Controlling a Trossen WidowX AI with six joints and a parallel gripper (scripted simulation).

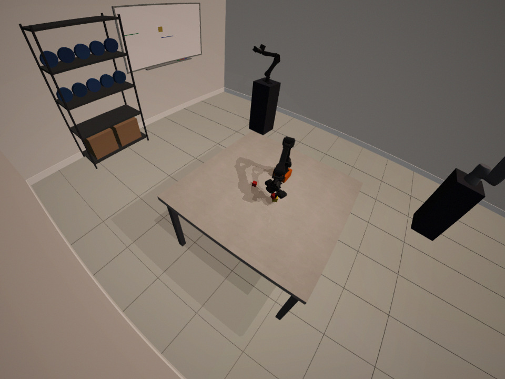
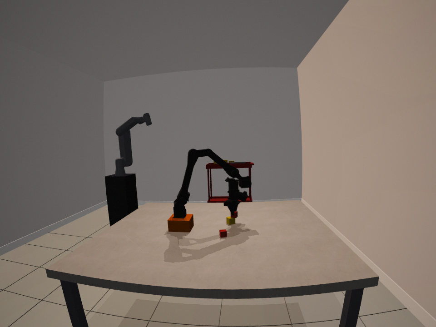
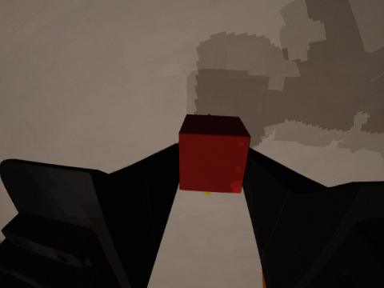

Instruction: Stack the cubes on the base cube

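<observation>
Right now my gripper tip is 2 cm past the yellow base cube, 1 cm to the right of it and 4 cm above it.
</observation>
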